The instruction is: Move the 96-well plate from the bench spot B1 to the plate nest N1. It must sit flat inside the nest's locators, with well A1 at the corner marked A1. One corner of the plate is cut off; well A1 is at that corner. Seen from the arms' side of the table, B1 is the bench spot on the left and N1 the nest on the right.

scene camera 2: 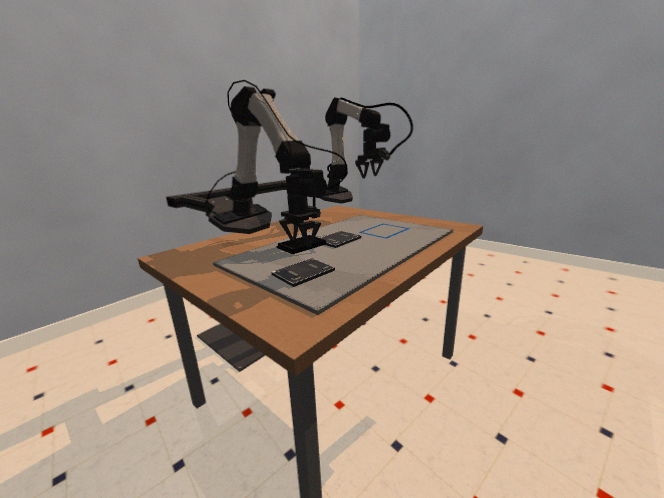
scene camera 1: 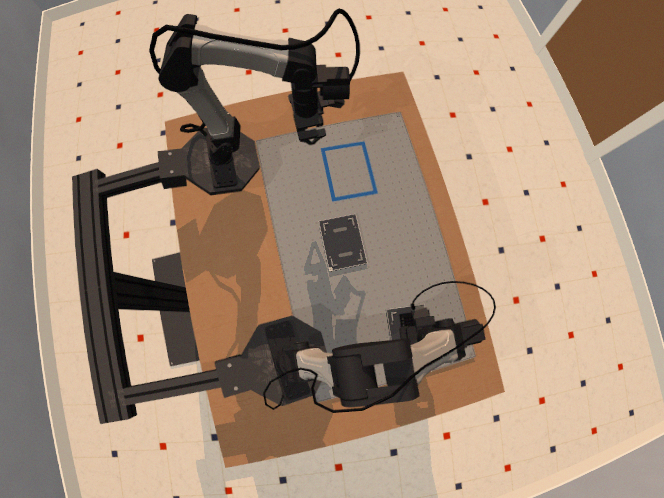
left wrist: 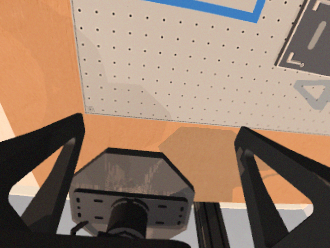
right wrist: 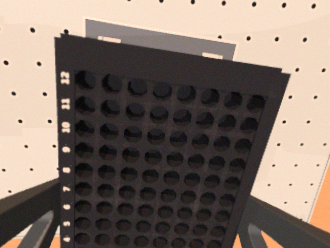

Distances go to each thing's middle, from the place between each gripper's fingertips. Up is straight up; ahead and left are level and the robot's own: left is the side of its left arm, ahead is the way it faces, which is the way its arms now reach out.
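Labels:
Counted from my right hand: nest N1 (scene camera 2: 302, 269), 10 cm below; dark nest (scene camera 1: 335, 243), 10 cm below, 34 cm to the left and 9 cm behind; black 96-well plate (right wrist: 139, 151), 1 cm below.
Counted from my left hand (scene camera 1: 307, 129): dark nest, 230 mm below, 10 mm ahead and 280 mm to the right; nest N1, 230 mm below, 100 mm ahead and 620 mm to the right; black 96-well plate, 140 mm below, 100 mm ahead and 620 mm to the right.

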